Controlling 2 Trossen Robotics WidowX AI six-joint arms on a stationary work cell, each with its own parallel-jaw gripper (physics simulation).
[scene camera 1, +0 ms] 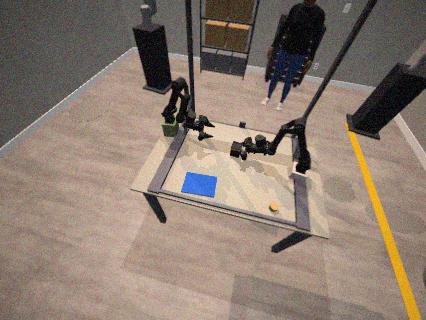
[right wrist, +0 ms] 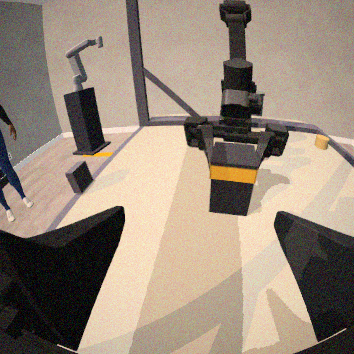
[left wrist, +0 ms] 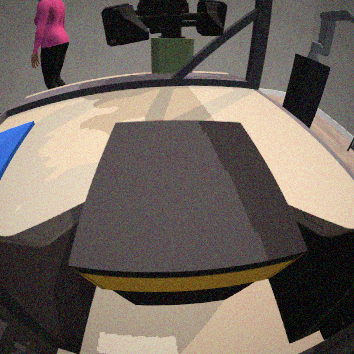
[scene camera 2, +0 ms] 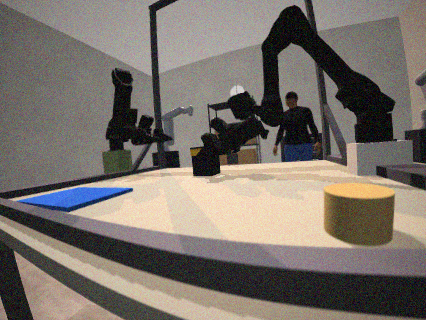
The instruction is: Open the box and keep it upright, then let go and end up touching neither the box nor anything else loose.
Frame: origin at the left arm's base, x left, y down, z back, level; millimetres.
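Seen in the pictures: left gripper, fingertip midpoint: [scene camera 1: 235,147] [right wrist: 232,172] [left wrist: 180,198] [scene camera 2: 203,155]; right gripper, fingertip midpoint: [scene camera 1: 214,131] [right wrist: 203,217] [left wrist: 186,31] [scene camera 2: 166,139]; left arm's base, link origin: [scene camera 1: 300,169] [scene camera 2: 374,142]; right arm's base, link origin: [scene camera 1: 169,120] [left wrist: 170,37].
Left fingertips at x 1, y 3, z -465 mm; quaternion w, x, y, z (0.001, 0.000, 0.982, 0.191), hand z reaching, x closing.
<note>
Offsets run from my left fingertips to a thing's top centre. Level surfaces: height alone.
The box [scene camera 1: 236,149] [scene camera 2: 205,163] [left wrist: 185,195] [right wrist: 230,196] is black with a yellow-orange band under a flat dark grey top, and the top looks closed. It is upright and appears to stand on the table {dy +64 mm} [scene camera 1: 235,192]. My left gripper [scene camera 1: 240,149] [right wrist: 232,172] is shut on the box, with one finger on each side. My right gripper [scene camera 1: 211,130] [scene camera 2: 167,137] [right wrist: 203,217] is open and empty, above the table's left part in scene camera 1, apart from the box and facing it. The box's underside is hidden.
A flat blue mat {dx +344, dy +56, dz -123 mm} [scene camera 1: 199,184] [scene camera 2: 77,198] [left wrist: 12,145] lies near the table's front left. A yellow-orange cylinder {dx +314, dy +29, dz +353 mm} [scene camera 1: 273,207] [scene camera 2: 359,215] [right wrist: 321,142] stands near the front right. A small dark block {dx -302, dy +7, dz -28 mm} [scene camera 1: 242,124] [right wrist: 80,177] is at the far edge. Dark frame posts rise beside the table.
</note>
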